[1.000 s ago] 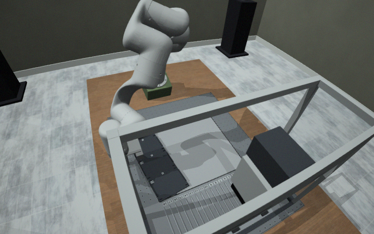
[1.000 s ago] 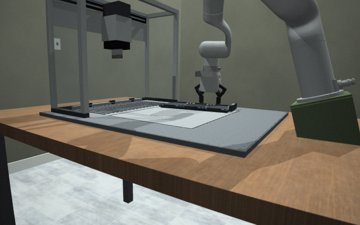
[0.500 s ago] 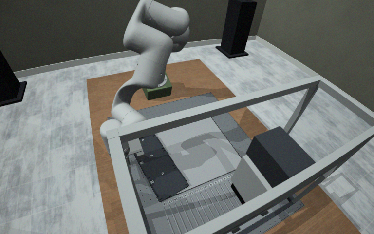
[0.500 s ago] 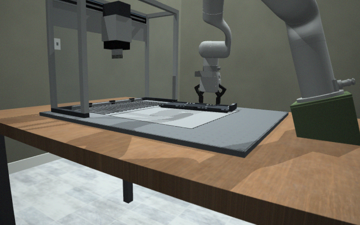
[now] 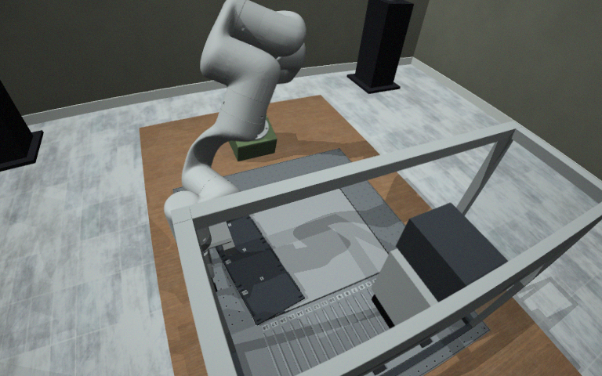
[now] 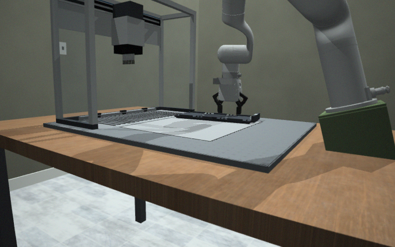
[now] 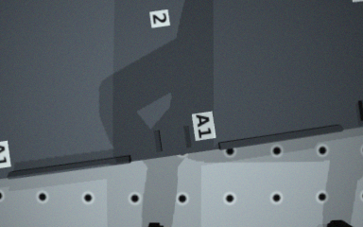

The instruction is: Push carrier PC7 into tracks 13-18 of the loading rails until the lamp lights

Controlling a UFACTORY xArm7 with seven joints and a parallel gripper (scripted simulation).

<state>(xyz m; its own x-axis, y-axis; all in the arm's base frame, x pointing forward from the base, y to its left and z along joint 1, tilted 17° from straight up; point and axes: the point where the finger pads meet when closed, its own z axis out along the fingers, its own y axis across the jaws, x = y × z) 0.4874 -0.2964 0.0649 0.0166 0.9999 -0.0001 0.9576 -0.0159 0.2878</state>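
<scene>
Right now the carrier PC7 is 12 cm to the left of my hand.
</scene>
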